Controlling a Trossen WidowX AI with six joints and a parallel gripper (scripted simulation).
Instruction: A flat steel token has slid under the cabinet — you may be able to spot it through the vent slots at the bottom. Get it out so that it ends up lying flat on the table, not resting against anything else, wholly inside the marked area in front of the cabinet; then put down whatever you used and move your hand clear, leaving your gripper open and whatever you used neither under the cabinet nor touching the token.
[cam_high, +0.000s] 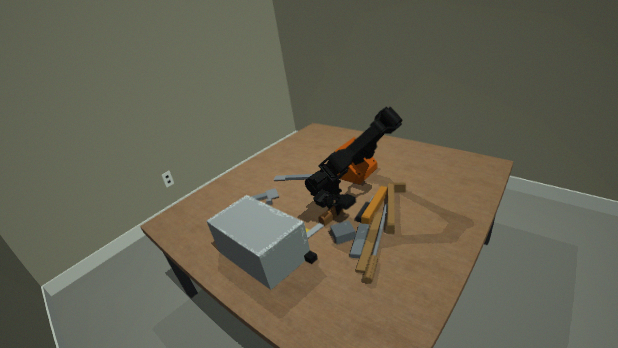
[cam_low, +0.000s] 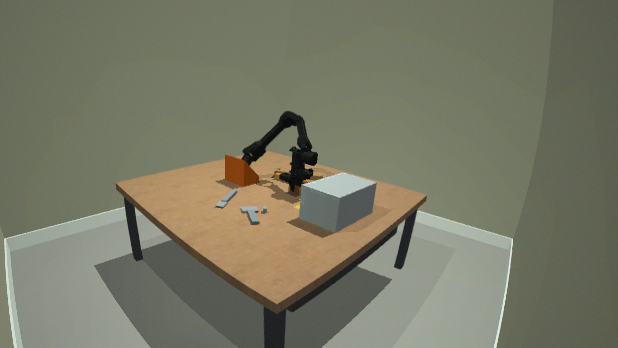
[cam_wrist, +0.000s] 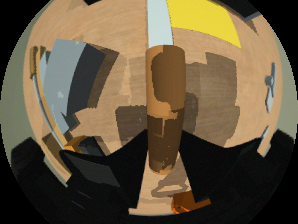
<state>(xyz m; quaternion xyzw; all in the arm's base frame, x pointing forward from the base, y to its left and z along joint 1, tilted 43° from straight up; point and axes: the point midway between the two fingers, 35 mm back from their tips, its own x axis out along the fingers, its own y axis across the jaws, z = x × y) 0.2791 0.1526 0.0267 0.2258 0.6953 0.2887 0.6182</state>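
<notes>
My gripper tip is now 7 cm short of the grey block, 11 cm to the right of it and 1 cm below it. From my gripper tip the other things lie so: wooden stick (4 cm ahead, 21 cm to the left); orange bar (13 cm behind, 10 cm to the left, 1 cm above); grey t-piece (10 cm ahead, 35 cm to the right).
</notes>
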